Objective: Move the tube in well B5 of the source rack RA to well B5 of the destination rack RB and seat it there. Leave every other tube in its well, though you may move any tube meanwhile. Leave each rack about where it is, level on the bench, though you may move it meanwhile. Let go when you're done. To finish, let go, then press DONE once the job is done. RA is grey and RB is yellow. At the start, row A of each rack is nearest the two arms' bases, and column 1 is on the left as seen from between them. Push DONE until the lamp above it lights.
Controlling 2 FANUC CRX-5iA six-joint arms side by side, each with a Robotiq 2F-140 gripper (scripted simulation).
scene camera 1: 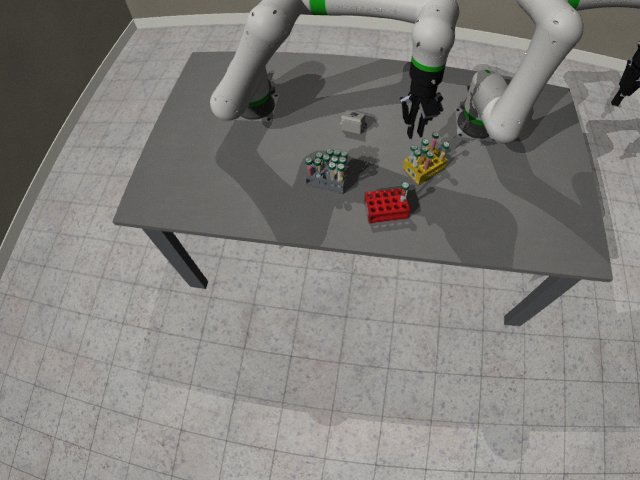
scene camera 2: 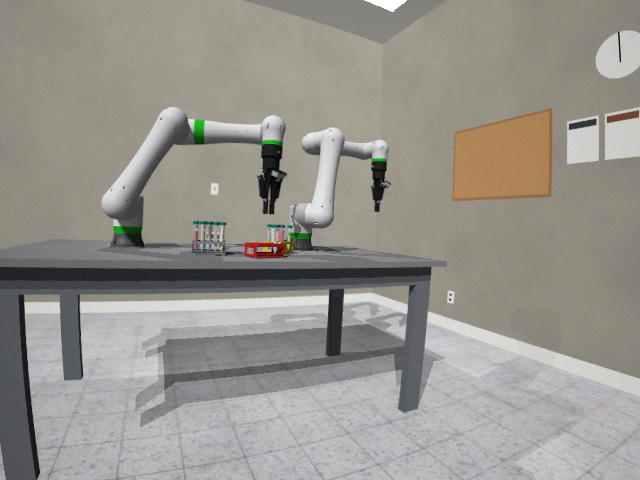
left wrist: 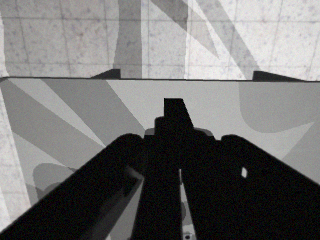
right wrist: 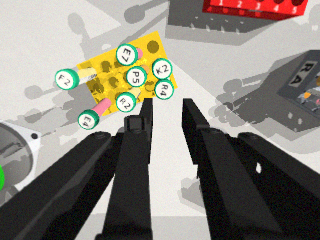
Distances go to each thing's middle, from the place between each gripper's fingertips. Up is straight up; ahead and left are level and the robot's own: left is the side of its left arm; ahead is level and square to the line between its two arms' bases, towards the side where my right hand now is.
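From my right hand (scene camera 1: 414, 135): red rack (scene camera 1: 386, 211), 180 mm below, 180 mm ahead, 70 mm to the right; yellow rack RB (right wrist: 110, 82), 180 mm below, 60 mm to the left.
My left hand: 240 mm above the yellow rack RB, 240 mm short of it, 720 mm to the left of it. Red rack from my left hand: 240 mm below, 420 mm ahead, 840 mm to the right.
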